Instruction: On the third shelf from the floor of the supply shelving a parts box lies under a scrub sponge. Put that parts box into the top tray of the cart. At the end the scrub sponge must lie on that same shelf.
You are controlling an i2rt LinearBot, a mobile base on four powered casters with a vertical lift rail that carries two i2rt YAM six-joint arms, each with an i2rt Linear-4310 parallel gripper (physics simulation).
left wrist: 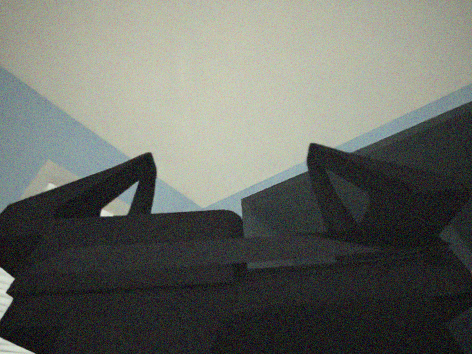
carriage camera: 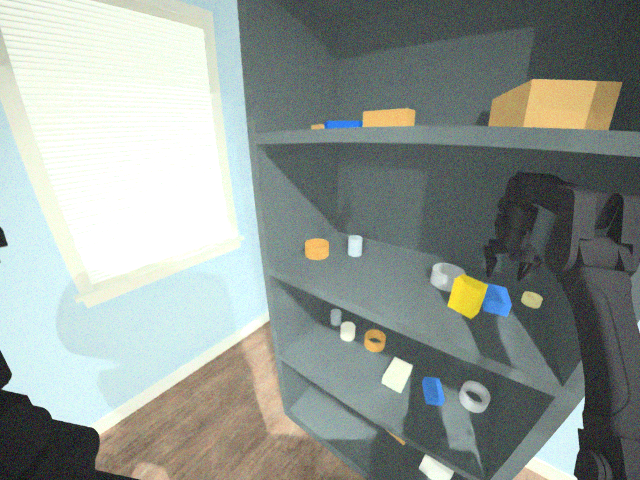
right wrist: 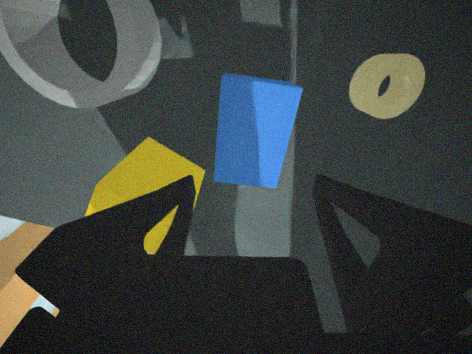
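Observation:
A yellow block and a blue block lie close side by side on the third shelf. Which is the parts box and which the scrub sponge is not plain from their looks. Neither lies on top of the other. My right gripper is open and empty, above and behind the blue block in the carriage view; its left finger covers part of the yellow block in the right wrist view. My left gripper is open and empty, facing ceiling and walls. The cart does not show.
Beside the blocks are a grey ring and a pale yellow roll. An orange roll and a white cylinder stand farther left. The upper shelf bears orange boxes above my right arm.

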